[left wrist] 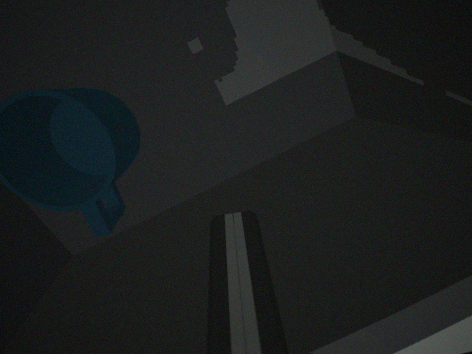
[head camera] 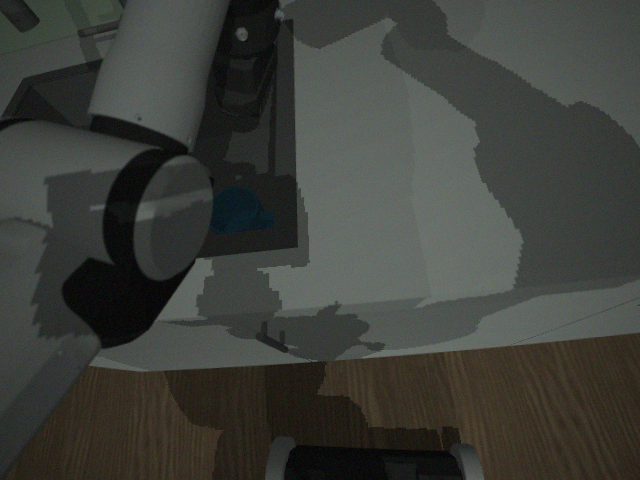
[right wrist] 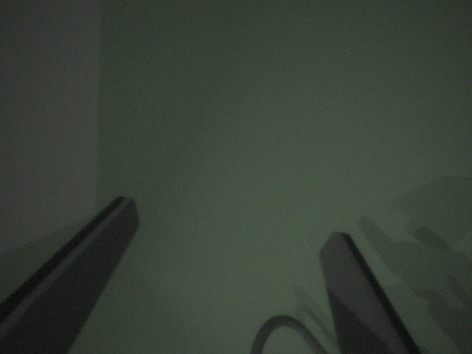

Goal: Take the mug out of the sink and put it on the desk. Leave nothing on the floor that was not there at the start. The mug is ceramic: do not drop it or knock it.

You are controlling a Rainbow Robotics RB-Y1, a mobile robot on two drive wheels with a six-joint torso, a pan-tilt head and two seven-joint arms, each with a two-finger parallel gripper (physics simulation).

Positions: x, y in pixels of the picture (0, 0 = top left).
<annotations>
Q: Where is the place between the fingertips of my left gripper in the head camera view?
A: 253, 113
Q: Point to a blue mug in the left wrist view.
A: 71, 144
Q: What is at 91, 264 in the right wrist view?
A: My right gripper.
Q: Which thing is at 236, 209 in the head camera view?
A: A blue mug.
</annotations>
